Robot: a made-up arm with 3 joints. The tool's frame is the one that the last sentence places. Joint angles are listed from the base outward.
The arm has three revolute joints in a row. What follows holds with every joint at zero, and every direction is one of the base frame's. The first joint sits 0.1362 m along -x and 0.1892 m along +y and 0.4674 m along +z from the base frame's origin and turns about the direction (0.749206, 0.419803, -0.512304), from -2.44 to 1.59 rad. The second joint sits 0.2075 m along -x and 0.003 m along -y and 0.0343 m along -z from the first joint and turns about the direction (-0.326, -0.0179, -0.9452), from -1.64 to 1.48 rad. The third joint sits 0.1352 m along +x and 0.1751 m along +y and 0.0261 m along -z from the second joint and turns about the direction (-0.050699, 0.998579, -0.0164), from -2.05 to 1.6 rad. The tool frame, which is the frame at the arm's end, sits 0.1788 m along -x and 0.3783 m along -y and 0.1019 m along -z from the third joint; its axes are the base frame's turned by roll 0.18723, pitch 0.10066 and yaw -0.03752 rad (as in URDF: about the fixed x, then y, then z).
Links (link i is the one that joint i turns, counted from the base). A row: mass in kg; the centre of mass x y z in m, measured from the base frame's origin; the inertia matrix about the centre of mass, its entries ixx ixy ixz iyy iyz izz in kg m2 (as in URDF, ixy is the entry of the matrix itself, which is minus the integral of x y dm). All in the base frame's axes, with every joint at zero. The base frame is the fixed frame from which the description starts. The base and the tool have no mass.
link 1: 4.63; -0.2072 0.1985 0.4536; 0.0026 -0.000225 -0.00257 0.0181 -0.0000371 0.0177
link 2: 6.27; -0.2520 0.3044 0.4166; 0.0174 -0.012 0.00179 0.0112 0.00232 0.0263
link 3: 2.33; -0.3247 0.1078 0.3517; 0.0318 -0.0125 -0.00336 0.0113 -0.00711 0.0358
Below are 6 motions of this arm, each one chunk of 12 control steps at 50 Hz.
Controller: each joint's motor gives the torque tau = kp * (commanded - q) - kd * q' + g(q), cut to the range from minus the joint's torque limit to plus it. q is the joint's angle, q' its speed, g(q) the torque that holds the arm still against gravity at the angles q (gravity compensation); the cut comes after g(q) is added. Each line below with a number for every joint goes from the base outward.
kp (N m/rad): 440 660 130
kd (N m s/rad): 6 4.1 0.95
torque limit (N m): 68 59 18
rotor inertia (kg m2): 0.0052 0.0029 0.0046
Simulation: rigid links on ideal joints. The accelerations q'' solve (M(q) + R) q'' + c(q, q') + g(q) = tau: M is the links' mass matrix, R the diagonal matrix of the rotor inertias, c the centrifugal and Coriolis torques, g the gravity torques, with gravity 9.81 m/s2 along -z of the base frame. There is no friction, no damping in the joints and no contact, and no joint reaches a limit. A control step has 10 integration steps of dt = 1/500 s. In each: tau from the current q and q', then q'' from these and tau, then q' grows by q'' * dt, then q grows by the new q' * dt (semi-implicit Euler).
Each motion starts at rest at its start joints. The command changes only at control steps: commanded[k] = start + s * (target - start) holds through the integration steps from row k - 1 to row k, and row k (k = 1, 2, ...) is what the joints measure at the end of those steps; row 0 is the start. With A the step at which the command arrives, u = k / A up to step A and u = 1 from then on. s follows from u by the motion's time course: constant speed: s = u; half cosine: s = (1 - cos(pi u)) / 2; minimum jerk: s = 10 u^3 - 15 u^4 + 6 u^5; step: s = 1 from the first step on.
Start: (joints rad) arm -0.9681 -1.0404 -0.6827
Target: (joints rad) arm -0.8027 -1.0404 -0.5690
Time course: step
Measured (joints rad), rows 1 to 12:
1: -0.9411 -1.0466 -0.6196
2: -0.8818 -1.0475 -0.5239
3: -0.8165 -1.0343 -0.4874
4: -0.7634 -1.0226 -0.5208
5: -0.7319 -1.0280 -0.5807
6: -0.7234 -1.0462 -0.6242
7: -0.7342 -1.0600 -0.6338
8: -0.7578 -1.0580 -0.6141
9: -0.7873 -1.0440 -0.5793
10: -0.8159 -1.0307 -0.5458
11: -0.8374 -1.0272 -0.5274
12: -0.8479 -1.0326 -0.5308

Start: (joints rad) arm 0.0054 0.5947 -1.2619
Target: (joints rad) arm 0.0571 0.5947 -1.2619
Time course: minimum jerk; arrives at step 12
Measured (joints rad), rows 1 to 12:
1: 0.0055 0.5947 -1.2621
2: 0.0063 0.5949 -1.2629
3: 0.0084 0.5952 -1.2645
4: 0.0123 0.5953 -1.2661
5: 0.0184 0.5953 -1.2670
6: 0.0265 0.5950 -1.2664
7: 0.0358 0.5946 -1.2643
8: 0.0452 0.5942 -1.2612
9: 0.0534 0.5940 -1.2577
10: 0.0592 0.5940 -1.2551
11: 0.0621 0.5941 -1.2540
12: 0.0622 0.5944 -1.2550

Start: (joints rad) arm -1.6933 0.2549 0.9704
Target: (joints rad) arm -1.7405 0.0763 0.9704
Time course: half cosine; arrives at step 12
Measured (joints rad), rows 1 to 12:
1: -1.6940 0.2532 0.9702
2: -1.6964 0.2457 0.9696
3: -1.7006 0.2303 0.9689
4: -1.7054 0.2084 0.9687
5: -1.7102 0.1838 0.9693
6: -1.7152 0.1592 0.9704
7: -1.7208 0.1359 0.9712
8: -1.7268 0.1145 0.9713
9: -1.7324 0.0960 0.9710
10: -1.7369 0.0819 0.9708
11: -1.7396 0.0736 0.9710
12: -1.7406 0.0718 0.9716

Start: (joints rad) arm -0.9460 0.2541 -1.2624
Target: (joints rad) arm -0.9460 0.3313 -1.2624
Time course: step
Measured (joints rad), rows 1 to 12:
1: -0.9304 0.2914 -1.2954
2: -0.9349 0.3377 -1.2825
3: -0.9552 0.3623 -1.2348
4: -0.9620 0.3662 -1.2224
5: -0.9570 0.3505 -1.2425
6: -0.9493 0.3264 -1.2697
7: -0.9428 0.3102 -1.2878
8: -0.9397 0.3098 -1.2884
9: -0.9407 0.3219 -1.2733
10: -0.9440 0.3368 -1.2539
11: -0.9471 0.3454 -1.2425
12: -0.9482 0.3439 -1.2444

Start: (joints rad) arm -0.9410 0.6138 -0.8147
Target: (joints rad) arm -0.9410 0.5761 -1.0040
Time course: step
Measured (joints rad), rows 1 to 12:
1: -0.9216 0.6097 -0.8945
2: -0.9194 0.5791 -0.9892
3: -0.9371 0.5472 -1.0481
4: -0.9530 0.5424 -1.0792
5: -0.9640 0.5602 -1.0697
6: -0.9664 0.5840 -1.0327
7: -0.9581 0.5977 -0.9937
8: -0.9431 0.5946 -0.9708
9: -0.9284 0.5805 -0.9696
10: -0.9210 0.5672 -0.9837
11: -0.9234 0.5628 -1.0009
12: -0.9333 0.5676 -1.0120

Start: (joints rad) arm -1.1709 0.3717 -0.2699
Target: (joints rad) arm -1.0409 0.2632 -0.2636
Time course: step
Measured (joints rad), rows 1 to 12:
1: -1.1425 0.3200 -0.2619
2: -1.0793 0.2396 -0.2670
3: -1.0133 0.2064 -0.2939
4: -0.9763 0.2255 -0.3038
5: -0.9833 0.2589 -0.2678
6: -1.0181 0.2798 -0.2181
7: -1.0501 0.2840 -0.2064
8: -1.0632 0.2764 -0.2408
9: -1.0609 0.2632 -0.2873
10: -1.0527 0.2522 -0.3105
11: -1.0442 0.2504 -0.3011
12: -1.0378 0.2580 -0.2725

